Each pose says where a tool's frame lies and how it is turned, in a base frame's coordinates. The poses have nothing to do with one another.
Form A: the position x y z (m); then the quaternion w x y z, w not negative.
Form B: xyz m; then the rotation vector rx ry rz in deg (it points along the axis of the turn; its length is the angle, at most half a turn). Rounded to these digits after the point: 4 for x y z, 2 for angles.
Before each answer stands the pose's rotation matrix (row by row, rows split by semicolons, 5 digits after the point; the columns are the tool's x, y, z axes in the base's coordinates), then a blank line. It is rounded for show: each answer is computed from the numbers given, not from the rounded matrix.
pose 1, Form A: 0.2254 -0.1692 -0.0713 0.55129 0.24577 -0.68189 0.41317
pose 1, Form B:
-0.27136 -0.79072 -0.54874; 0.12038 0.53778 -0.83445; 0.95492 -0.29249 -0.05075

0.2254 -0.1692 -0.0713 33.31 -92.43 56.00
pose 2, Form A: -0.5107 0.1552 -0.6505 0.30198 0.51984 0.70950 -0.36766
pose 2, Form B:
-0.27714 0.95971 0.04626; 0.51561 0.18918 -0.83568; -0.81077 -0.20775 -0.54726

-0.5107 0.1552 -0.6505 78.99 107.80 -55.86
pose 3, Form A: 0.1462 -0.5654 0.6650 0.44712 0.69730 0.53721 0.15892
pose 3, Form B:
0.37230 0.60708 0.70203; 0.89131 -0.02297 -0.45281; -0.25877 0.79431 -0.54965

0.1462 -0.5654 0.6650 98.91 76.20 22.54
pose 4, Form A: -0.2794 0.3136 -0.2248 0.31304 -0.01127 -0.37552 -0.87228
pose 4, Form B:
-0.80376 0.55458 -0.21544; -0.53765 -0.52199 0.66217; 0.25476 0.64806 0.71772

-0.2794 0.3136 -0.2248 -1.70 -56.74 -131.81
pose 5, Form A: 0.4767 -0.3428 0.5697 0.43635 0.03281 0.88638 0.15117
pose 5, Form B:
-0.61704 -0.07376 0.78346; 0.19009 0.95214 0.23935; -0.76362 0.29662 -0.57349

0.4767 -0.3428 0.5697 4.68 126.35 21.55
